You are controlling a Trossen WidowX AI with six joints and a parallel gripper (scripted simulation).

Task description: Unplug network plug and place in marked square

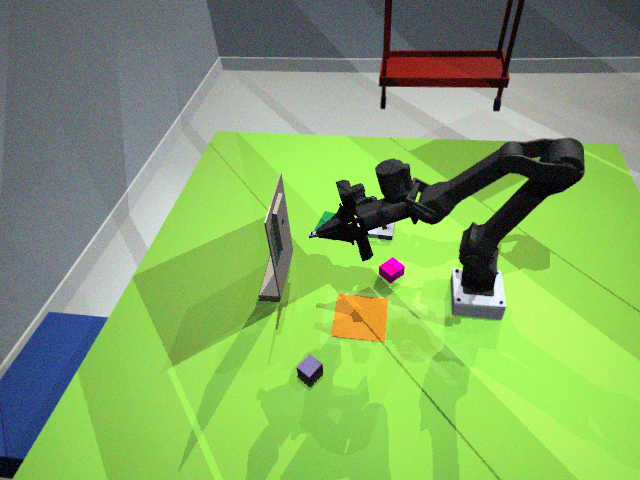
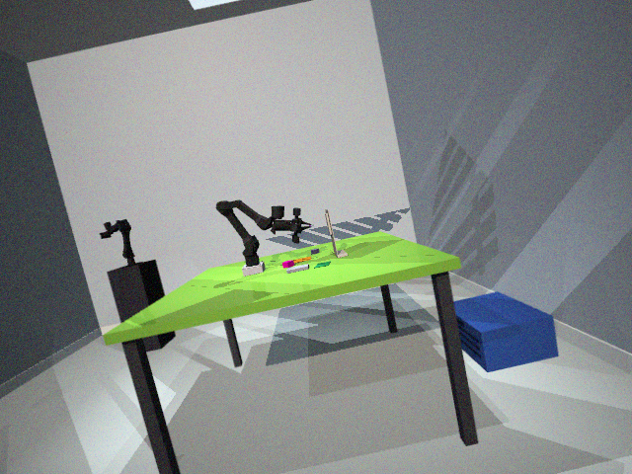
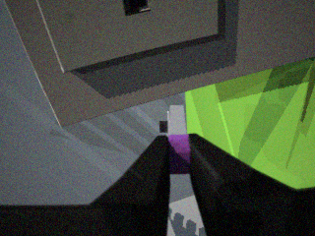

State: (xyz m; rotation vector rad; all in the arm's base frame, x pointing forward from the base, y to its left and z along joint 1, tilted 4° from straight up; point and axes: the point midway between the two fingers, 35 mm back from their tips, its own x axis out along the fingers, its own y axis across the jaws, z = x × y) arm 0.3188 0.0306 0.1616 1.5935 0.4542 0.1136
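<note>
My gripper tip is 180 mm above the orange marked square, 100 mm past it and 70 mm to the right of it. Also, from my gripper tip: upright white panel (110 mm ahead, 70 mm below, 30 mm to the right); then magenta cube (170 mm below, 160 mm behind, 70 mm to the right); then purple plug (10 mm ahead).
</note>
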